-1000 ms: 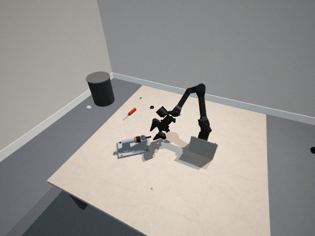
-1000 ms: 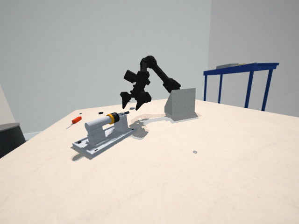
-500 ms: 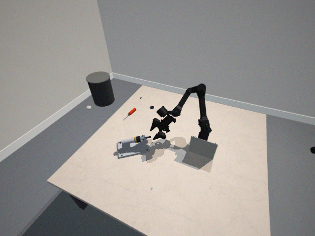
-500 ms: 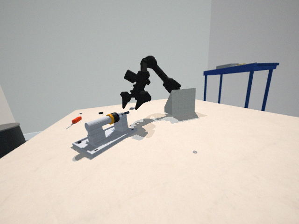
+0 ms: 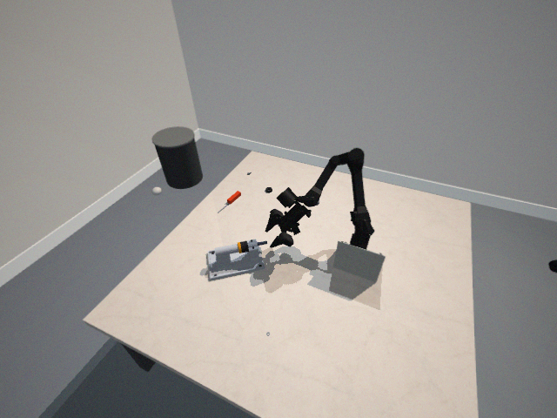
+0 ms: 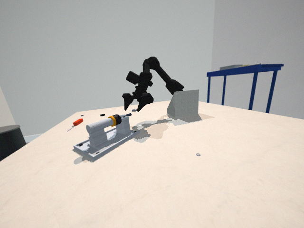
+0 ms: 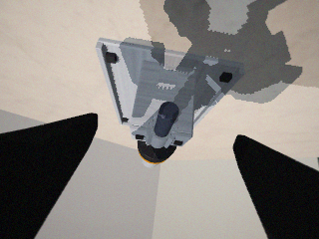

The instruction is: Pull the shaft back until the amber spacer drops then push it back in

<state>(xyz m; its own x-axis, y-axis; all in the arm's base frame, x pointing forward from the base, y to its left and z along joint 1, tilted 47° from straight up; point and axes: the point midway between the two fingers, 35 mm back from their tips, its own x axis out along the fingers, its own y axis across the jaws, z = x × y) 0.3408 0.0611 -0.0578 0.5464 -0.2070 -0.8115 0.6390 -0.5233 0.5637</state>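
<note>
Right now the thin dark shaft is 7 cm ahead of my gripper tip, 5 cm to the left of it and 2 cm below it. Round my gripper tip: black spacer: 8 cm ahead, 7 cm to the left, 2 cm below; red-handled screwdriver: 35 cm ahead, 22 cm to the right, 9 cm below; amber spacer: 10 cm ahead, 8 cm to the left, 2 cm below.
</note>
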